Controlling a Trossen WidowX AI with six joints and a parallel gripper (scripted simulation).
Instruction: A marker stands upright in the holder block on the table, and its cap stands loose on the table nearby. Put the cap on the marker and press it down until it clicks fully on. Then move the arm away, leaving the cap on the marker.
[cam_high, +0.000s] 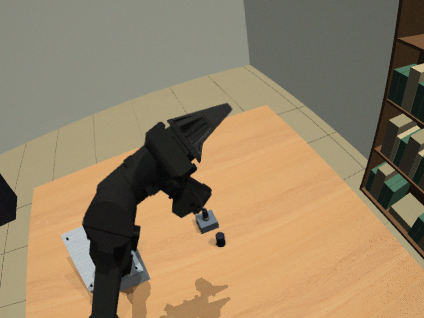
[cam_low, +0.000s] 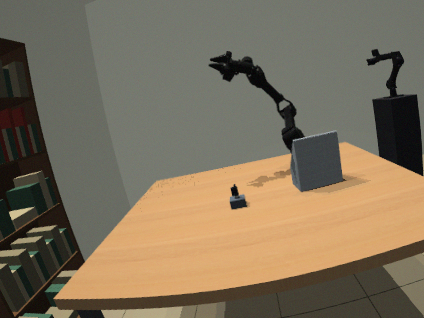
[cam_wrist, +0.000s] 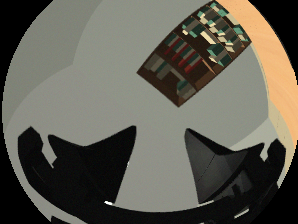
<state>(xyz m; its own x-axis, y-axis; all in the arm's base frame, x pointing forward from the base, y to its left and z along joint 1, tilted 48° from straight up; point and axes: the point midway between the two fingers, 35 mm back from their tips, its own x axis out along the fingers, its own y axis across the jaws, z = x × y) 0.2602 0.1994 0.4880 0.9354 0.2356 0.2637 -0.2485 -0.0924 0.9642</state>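
The dark marker cap lies 590 mm below my gripper tip, 200 mm to the left of it and 20 mm ahead of it. The rest, counted from my gripper tip: blue-grey holder block (600 mm below, 290 mm to the left, 20 mm ahead).
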